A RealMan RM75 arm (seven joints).
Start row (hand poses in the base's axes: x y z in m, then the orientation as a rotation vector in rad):
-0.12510, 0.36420, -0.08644, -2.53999, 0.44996, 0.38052
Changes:
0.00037, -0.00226, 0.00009, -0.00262, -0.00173, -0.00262
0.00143, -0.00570, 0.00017, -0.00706, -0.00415, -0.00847
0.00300, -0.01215, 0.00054, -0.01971, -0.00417, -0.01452
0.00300, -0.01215, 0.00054, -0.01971, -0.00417, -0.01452
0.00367, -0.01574, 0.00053, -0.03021, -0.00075, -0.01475
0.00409, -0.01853, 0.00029, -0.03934, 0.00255, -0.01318
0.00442, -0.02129, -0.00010, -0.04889, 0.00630, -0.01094
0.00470, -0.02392, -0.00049, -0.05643, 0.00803, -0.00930
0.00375, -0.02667, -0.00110, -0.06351, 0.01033, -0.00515
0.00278, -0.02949, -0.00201, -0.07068, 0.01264, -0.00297
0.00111, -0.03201, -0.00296, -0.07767, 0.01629, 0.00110
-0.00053, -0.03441, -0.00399, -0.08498, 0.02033, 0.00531
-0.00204, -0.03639, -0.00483, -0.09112, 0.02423, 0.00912
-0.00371, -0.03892, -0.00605, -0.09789, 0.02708, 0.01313
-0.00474, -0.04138, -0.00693, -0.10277, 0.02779, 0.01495
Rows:
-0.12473, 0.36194, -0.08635, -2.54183, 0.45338, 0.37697
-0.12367, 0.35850, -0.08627, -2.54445, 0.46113, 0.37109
-0.12210, 0.35205, -0.08590, -2.55470, 0.47254, 0.36707
-0.12210, 0.35205, -0.08590, -2.55470, 0.47254, 0.36707
-0.12143, 0.34846, -0.08591, -2.56448, 0.47732, 0.36994
-0.12101, 0.34567, -0.08615, -2.57353, 0.47937, 0.37354
-0.12068, 0.34291, -0.08654, -2.58317, 0.48088, 0.37792
-0.12040, 0.34028, -0.08693, -2.59084, 0.48176, 0.37974
-0.12135, 0.33753, -0.08754, -2.59884, 0.47953, 0.38331
-0.12232, 0.33471, -0.08845, -2.60628, 0.47982, 0.38615
-0.12399, 0.33219, -0.08940, -2.61404, 0.47816, 0.39149
-0.12563, 0.32979, -0.09043, -2.62211, 0.47654, 0.39737
-0.12714, 0.32781, -0.09127, -2.62892, 0.47502, 0.40310
-0.12881, 0.32528, -0.09249, -2.63650, 0.47302, 0.40744
-0.12984, 0.32282, -0.09337, -2.64174, 0.47243, 0.40840

